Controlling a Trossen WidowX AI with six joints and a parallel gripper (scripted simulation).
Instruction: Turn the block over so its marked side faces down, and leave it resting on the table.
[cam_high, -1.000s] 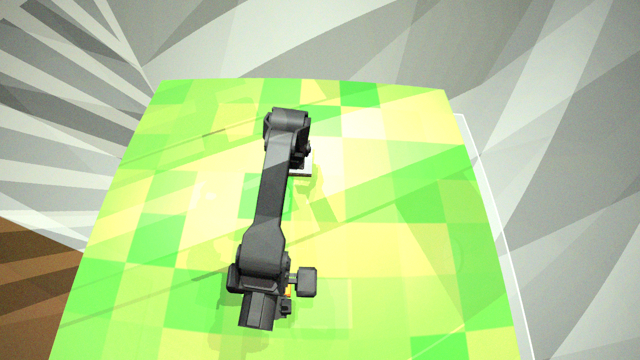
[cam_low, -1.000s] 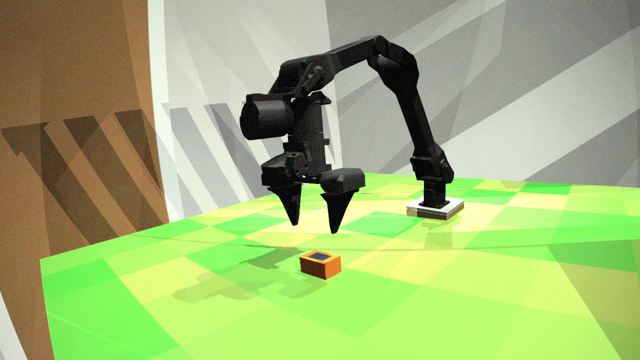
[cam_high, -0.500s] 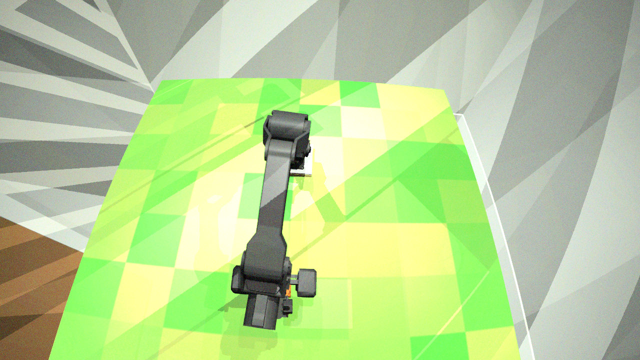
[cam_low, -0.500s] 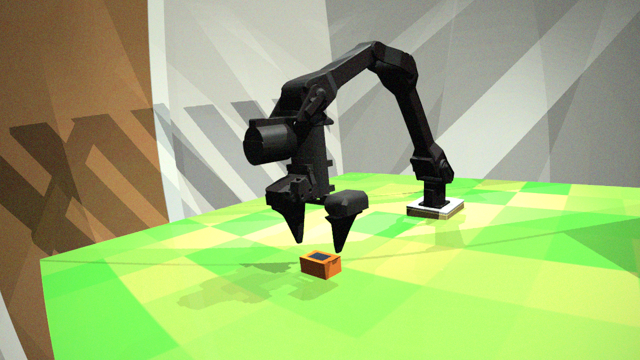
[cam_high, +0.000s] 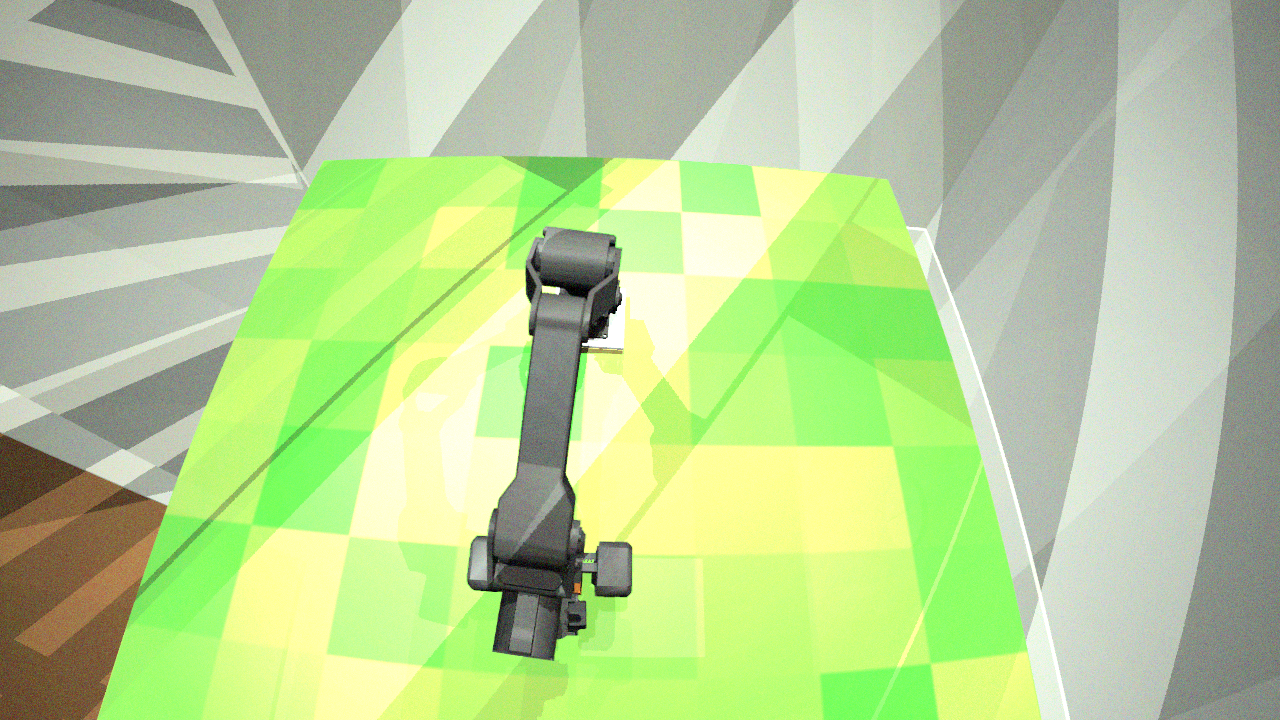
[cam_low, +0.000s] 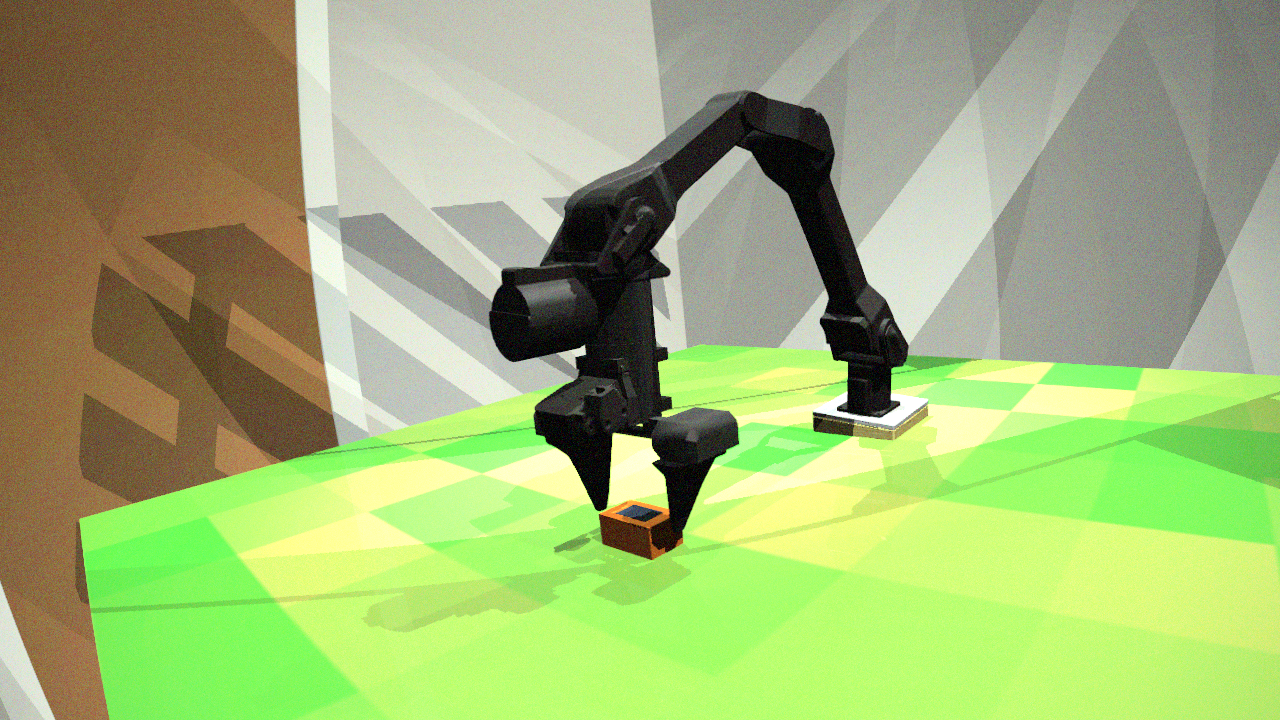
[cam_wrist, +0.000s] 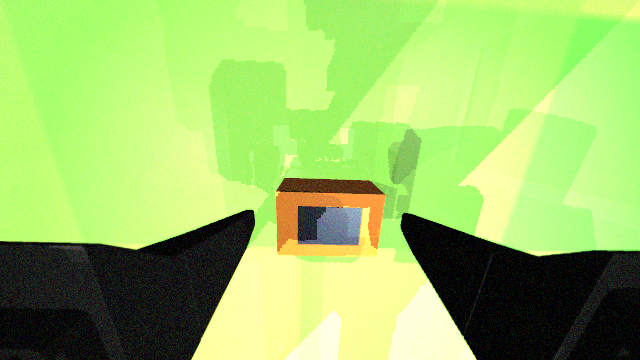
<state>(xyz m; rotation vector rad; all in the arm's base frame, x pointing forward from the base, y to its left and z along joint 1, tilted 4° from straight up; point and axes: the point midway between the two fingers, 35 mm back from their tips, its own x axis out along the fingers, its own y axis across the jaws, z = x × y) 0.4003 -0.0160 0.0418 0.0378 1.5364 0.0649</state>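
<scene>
The orange block lies right at my gripper tip.
</scene>
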